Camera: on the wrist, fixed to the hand. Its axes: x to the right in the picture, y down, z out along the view.
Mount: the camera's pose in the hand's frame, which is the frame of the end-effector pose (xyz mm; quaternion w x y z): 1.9 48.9 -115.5 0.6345 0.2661 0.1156 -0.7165
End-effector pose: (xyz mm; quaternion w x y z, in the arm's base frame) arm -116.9 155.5 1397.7 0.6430 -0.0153 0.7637 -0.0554
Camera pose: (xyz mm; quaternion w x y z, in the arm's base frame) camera -228.5 211.4 1410.0 0.2841 -0.3794 0.5332 -0.7008
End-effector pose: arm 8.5 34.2 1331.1 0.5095 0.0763 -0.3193 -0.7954
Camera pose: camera 96.5 -30.7 1269.5 0.2300 -0.5047 0.3007 0.7759
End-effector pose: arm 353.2 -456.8 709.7 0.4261 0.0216 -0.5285 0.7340
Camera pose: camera 368.6 -367.8 622.7 0.8515 0.4209 -0.0753 0.3035
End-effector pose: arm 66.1 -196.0 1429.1 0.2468 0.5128 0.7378 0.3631
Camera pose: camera 8.6 -216.6 1538.7 0.1950 -0.1795 0.9606 -0.0835
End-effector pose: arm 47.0 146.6 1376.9 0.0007 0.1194 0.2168 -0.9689
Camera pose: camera 74.4 150.9 1254.6 0.7505 -0.0326 0.0346 0.6591
